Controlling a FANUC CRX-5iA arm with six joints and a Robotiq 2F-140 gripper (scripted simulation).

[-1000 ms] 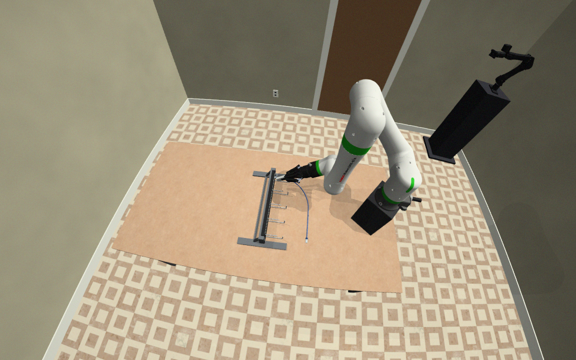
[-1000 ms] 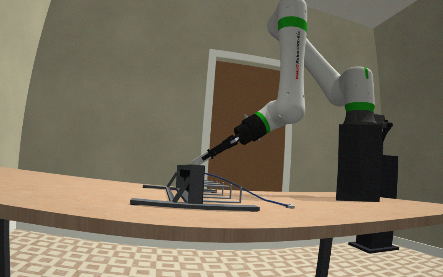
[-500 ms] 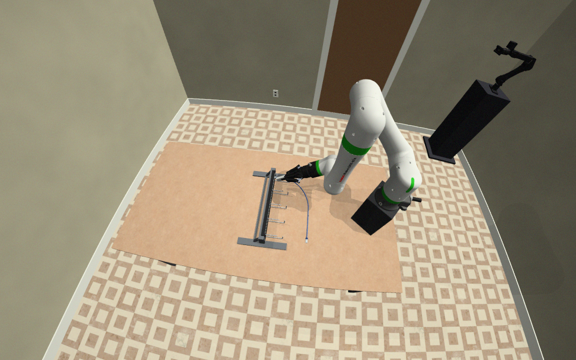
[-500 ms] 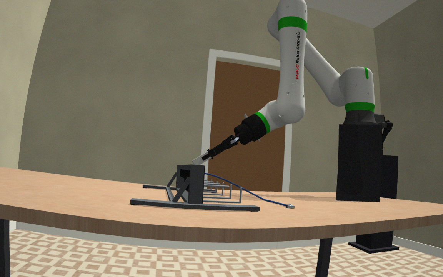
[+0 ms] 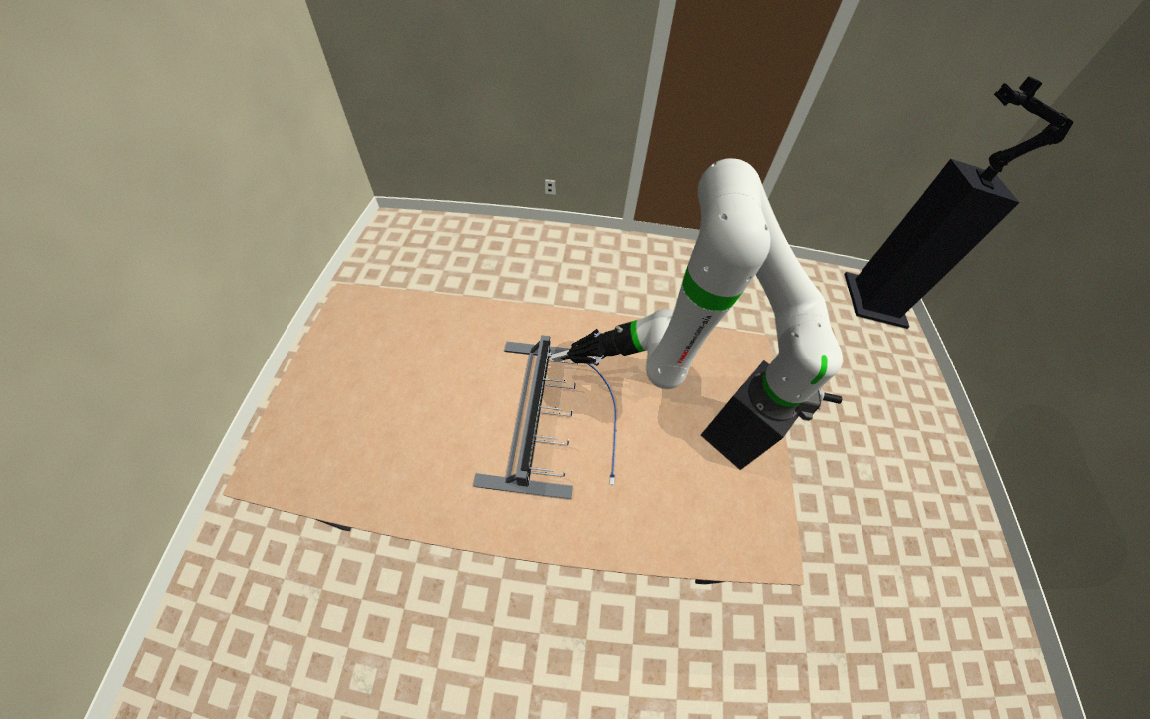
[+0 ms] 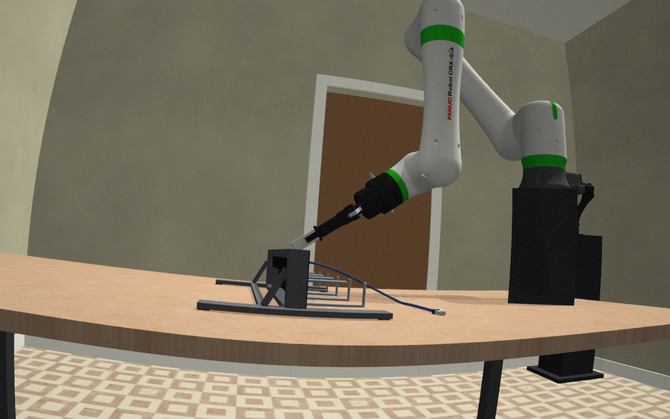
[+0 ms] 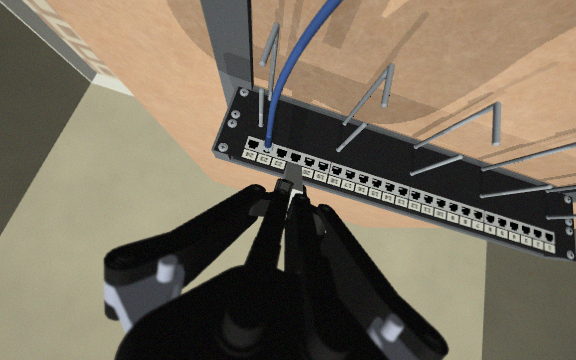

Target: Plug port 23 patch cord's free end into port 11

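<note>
Right now my hand is 320 mm to the right of the plug, 230 mm past it and 120 mm above it.
</note>
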